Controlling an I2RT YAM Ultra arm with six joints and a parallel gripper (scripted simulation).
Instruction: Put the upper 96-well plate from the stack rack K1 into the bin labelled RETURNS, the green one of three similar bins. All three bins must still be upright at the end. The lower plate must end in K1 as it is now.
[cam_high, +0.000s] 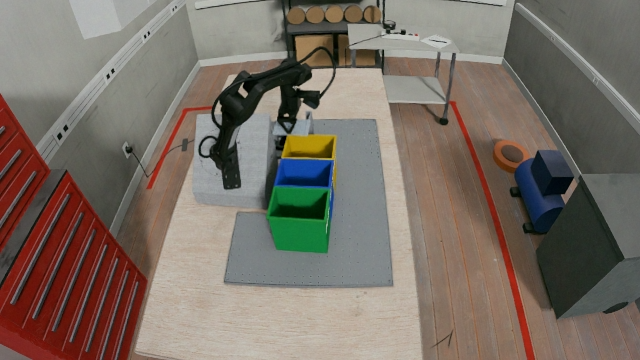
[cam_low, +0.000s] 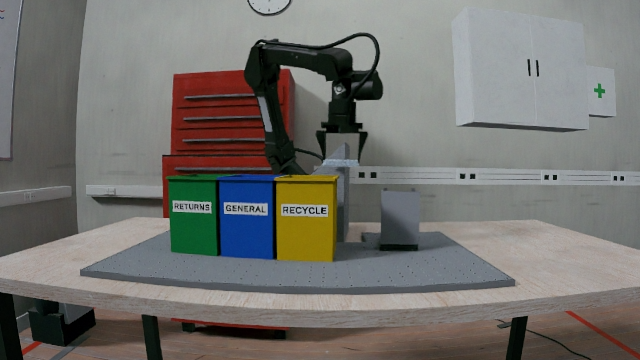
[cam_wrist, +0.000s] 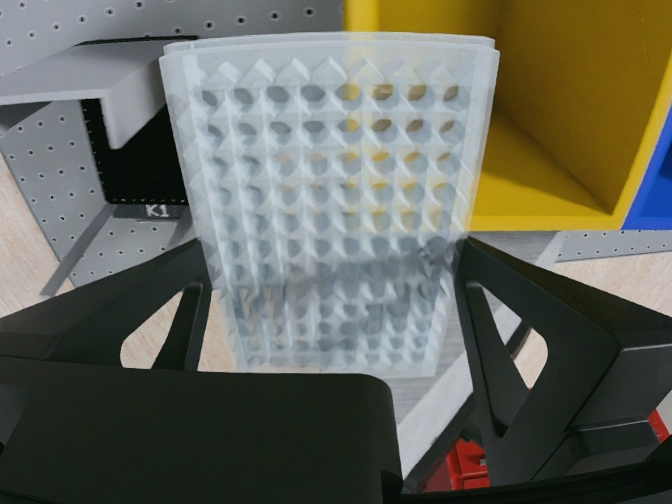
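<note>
My hand is 340 mm to the left of the green returns bin, 130 mm above it and 40 mm short of it. Also, from my hand: clear 96-well plate 10 mm below; then yellow recycle bin 130 mm below, 80 mm to the right, 70 mm ahead; then blue general bin 210 mm to the right, 130 mm below, 50 mm ahead.
</note>
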